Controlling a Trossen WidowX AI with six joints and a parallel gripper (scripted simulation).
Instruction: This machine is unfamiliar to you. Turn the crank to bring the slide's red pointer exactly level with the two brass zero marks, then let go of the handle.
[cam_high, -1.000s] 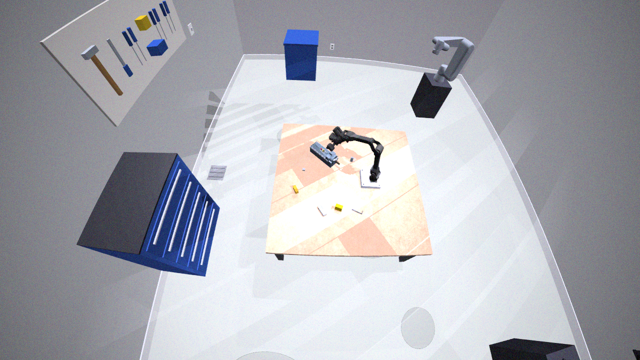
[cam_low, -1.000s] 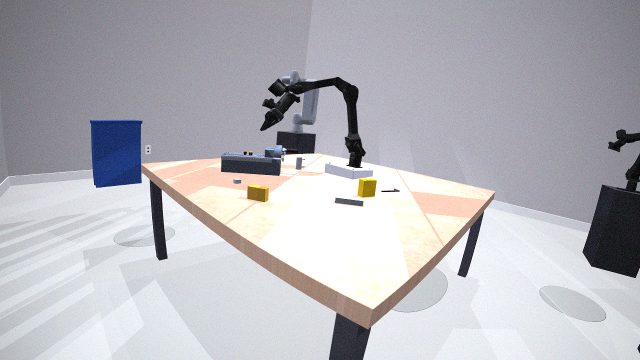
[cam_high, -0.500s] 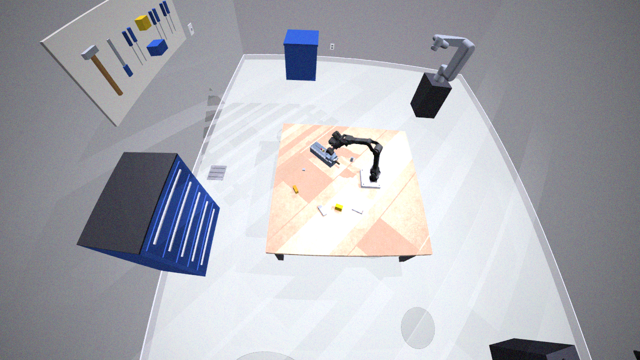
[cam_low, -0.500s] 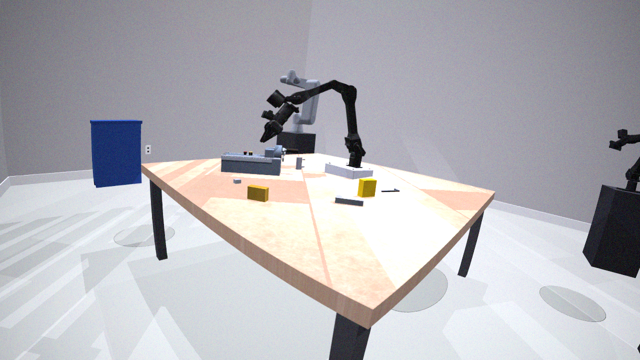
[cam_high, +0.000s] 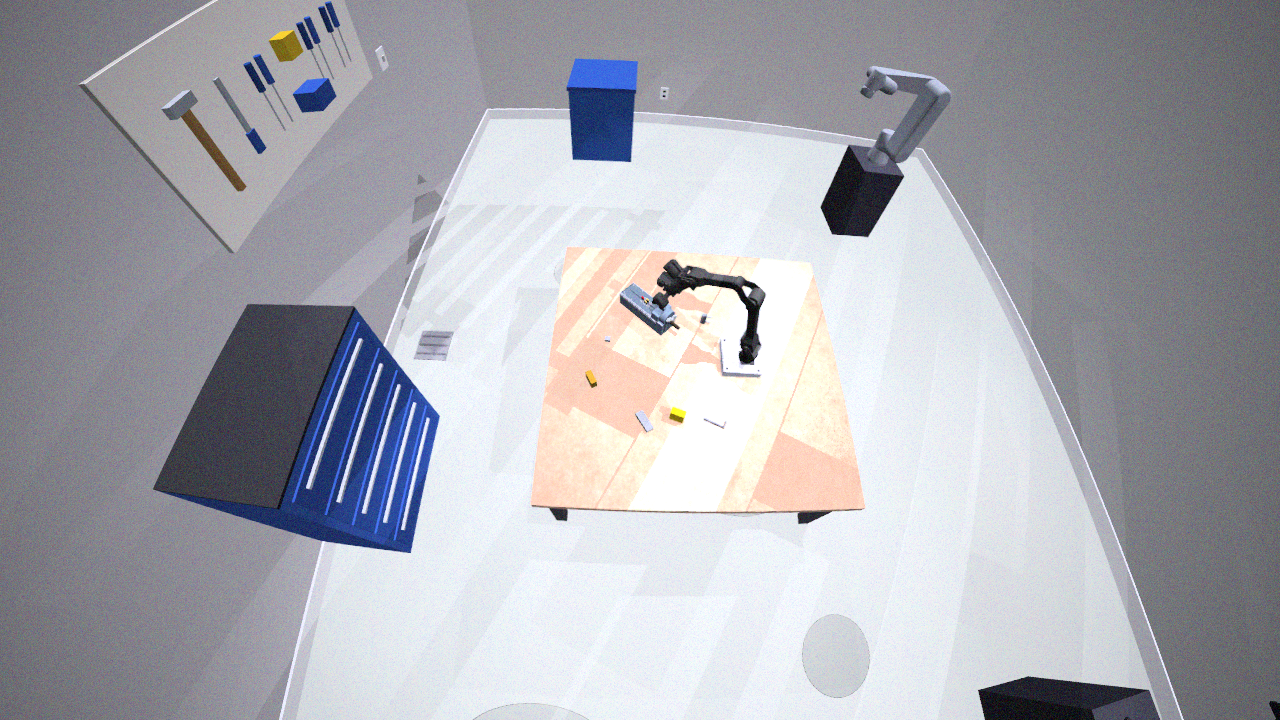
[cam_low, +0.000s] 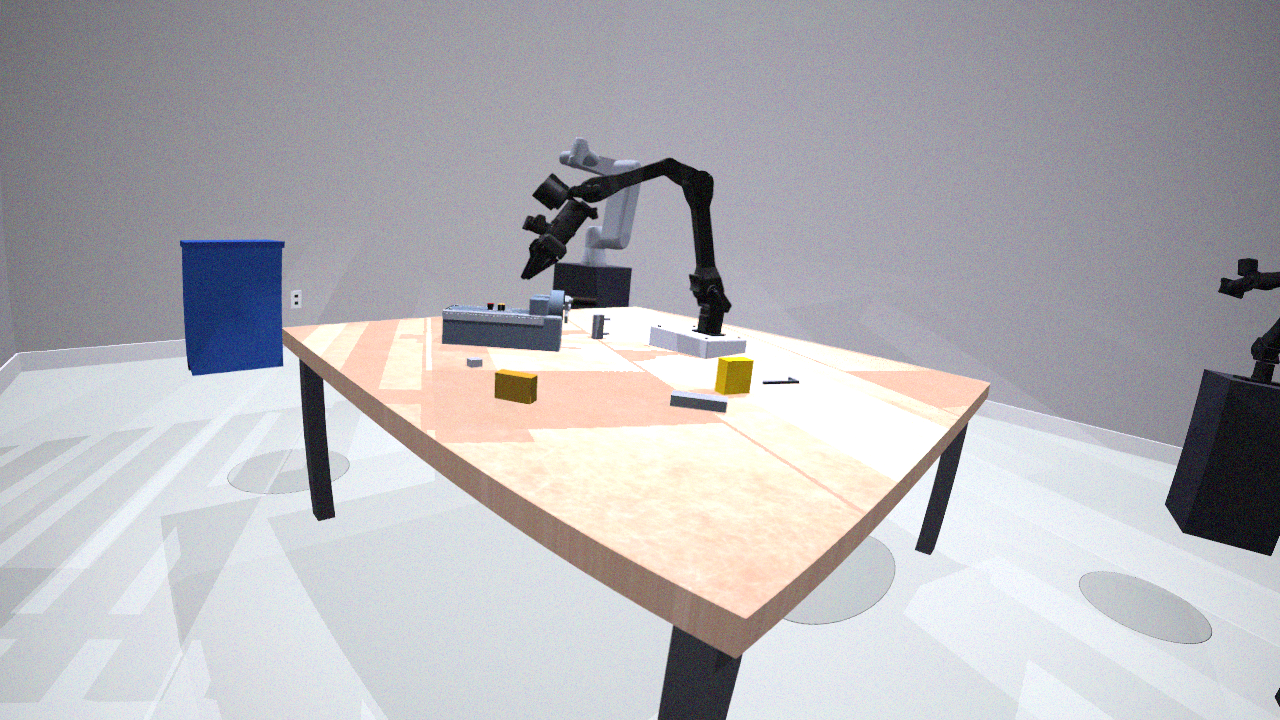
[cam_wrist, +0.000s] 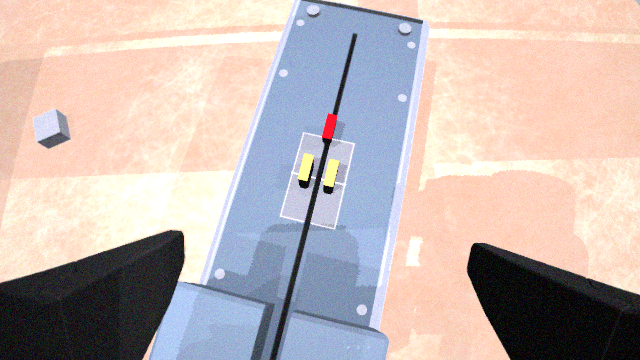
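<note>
The crank lies 11 cm to the left of my gripper tip, 6 cm behind it and 5 cm below it. From my gripper tip the other things lie so: red pointer: 6 cm below, 6 cm ahead, 4 cm to the right; grey cube: 22 cm ahead, 14 cm below, 13 cm to the left; dark brown handle: 13 cm to the left, 7 cm behind, 4 cm below.
</note>
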